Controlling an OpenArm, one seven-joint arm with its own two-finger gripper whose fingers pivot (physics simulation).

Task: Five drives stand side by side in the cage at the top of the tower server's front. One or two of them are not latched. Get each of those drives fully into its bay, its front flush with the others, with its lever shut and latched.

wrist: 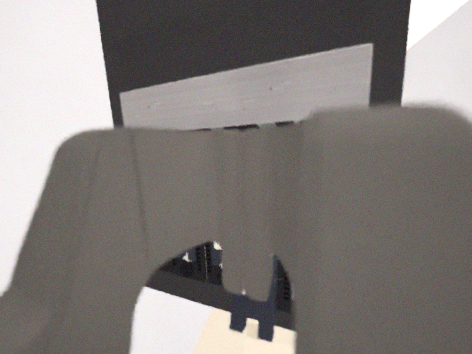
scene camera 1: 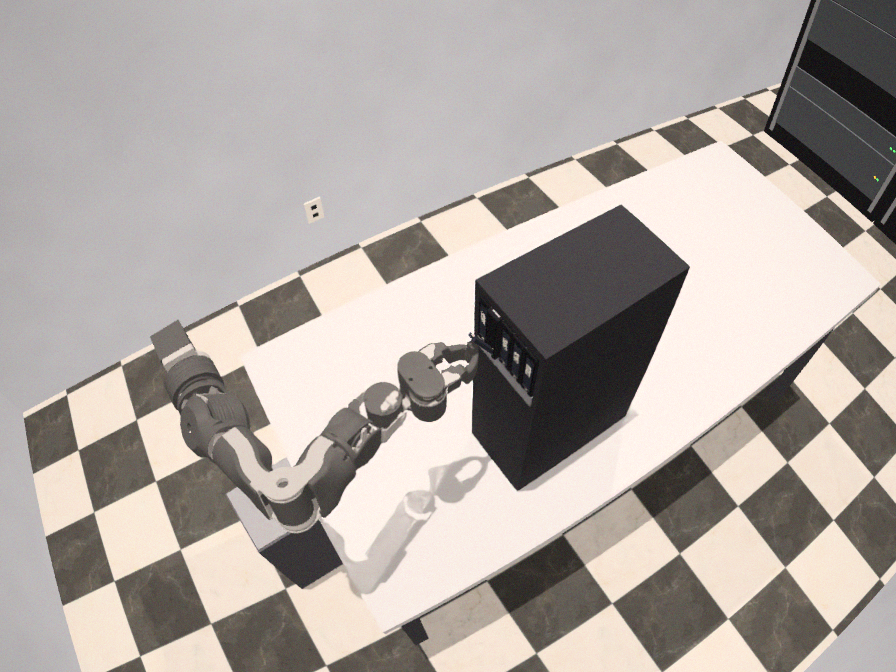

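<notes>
The black tower server [scene camera 1: 578,289] [wrist: 240,35] stands upright on the table, its drive cage at the top of the front. Drives with pale labels show, one at the left end [scene camera 1: 483,320] and several at the right, such as the right-end drive [scene camera 1: 528,373]. In the second bay from the left, the drive's dark lever [scene camera 1: 480,342] [wrist: 265,316] stands swung out from the front; its forked end shows beyond the fingertips in the wrist view. My gripper [scene camera 1: 473,354] [wrist: 252,209] is shut and empty, its tips close against the lever. The fingers hide most of the cage in the wrist view.
The white table [scene camera 1: 752,238] carries the tower. A pale grey panel [wrist: 250,85] borders the cage. The arm's base block [scene camera 1: 300,553] is at the table's near left end. A dark rack [scene camera 1: 832,108] stands on the checkered floor at the far right.
</notes>
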